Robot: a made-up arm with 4 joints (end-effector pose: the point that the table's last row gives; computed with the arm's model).
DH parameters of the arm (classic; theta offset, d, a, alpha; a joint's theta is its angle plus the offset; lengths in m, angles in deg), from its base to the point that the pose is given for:
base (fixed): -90 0.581 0.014 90
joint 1: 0 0 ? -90
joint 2: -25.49 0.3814 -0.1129 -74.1
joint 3: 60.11 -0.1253 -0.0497 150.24
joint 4: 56.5 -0.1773 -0.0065 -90
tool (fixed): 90 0.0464 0 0
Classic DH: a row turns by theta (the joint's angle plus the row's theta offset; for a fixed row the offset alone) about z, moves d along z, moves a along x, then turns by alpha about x.
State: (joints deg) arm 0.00 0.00 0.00 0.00
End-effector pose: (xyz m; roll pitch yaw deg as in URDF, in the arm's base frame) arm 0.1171 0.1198 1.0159 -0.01 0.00 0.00
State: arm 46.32 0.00 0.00 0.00
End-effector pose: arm 0.1171 0.3929 0.7846 -46.33 0.00 0.00
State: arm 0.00 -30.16 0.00 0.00
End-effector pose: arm 0.1956 0.0356 1.0159 -0.01 0.00 -30.16
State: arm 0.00 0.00 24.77 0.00
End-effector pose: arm 0.0948 0.0989 1.0550 21.11 -11.26 4.78
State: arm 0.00 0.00 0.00 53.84
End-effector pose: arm 0.1171 0.1546 0.9916 -53.85 0.00 0.00
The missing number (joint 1, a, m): 0.0539
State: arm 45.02 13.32 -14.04 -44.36
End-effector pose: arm 0.0850 0.3638 0.7795 -13.28 10.06 2.47
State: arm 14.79 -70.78 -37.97 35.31
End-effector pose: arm 0.2319 -0.0413 0.9381 -71.29 -2.95 -85.35
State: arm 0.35 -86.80 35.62 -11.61
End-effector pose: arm 0.1489 -0.1428 1.0643 41.91 -16.93 -81.25
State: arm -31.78 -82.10 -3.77 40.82
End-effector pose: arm 0.2316 -0.3520 0.8550 -39.83 33.06 -81.85
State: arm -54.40 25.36 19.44 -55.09
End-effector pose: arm 0.0369 -0.3051 0.9326 125.66 -28.90 10.53
